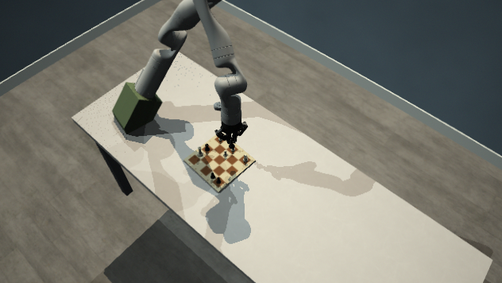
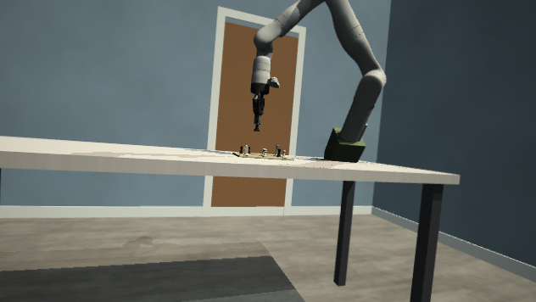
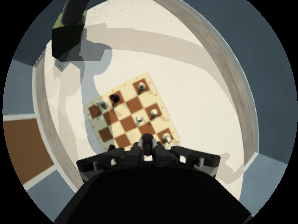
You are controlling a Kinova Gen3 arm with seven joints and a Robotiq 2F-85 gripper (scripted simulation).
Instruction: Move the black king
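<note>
Right now my hand is 3 cm past the chessboard, 4 cm to the left of it and 15 cm above it. Also, from my hand: black king (1 cm below).
</note>
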